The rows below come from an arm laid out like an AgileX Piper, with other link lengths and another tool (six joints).
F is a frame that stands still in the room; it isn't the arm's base.
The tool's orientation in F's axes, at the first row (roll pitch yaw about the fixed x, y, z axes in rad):
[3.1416, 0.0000, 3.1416]
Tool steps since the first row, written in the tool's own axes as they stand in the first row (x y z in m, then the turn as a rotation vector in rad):
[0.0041, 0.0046, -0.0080, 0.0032, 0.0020, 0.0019]
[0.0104, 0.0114, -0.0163, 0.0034, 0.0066, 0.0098]
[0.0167, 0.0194, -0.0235, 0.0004, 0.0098, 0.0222]
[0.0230, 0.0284, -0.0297, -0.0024, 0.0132, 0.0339]
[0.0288, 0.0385, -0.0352, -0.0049, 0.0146, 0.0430]
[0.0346, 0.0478, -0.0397, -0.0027, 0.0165, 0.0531]
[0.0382, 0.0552, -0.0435, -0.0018, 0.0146, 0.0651]
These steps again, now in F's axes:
[-0.0041, 0.0046, 0.0080, -0.0032, 0.0020, -0.0019]
[-0.0104, 0.0114, 0.0163, -0.0034, 0.0066, -0.0098]
[-0.0167, 0.0194, 0.0235, -0.0004, 0.0098, -0.0222]
[-0.0230, 0.0284, 0.0297, 0.0024, 0.0132, -0.0339]
[-0.0288, 0.0385, 0.0352, 0.0049, 0.0146, -0.0430]
[-0.0346, 0.0478, 0.0397, 0.0027, 0.0165, -0.0531]
[-0.0382, 0.0552, 0.0435, 0.0018, 0.0146, -0.0651]

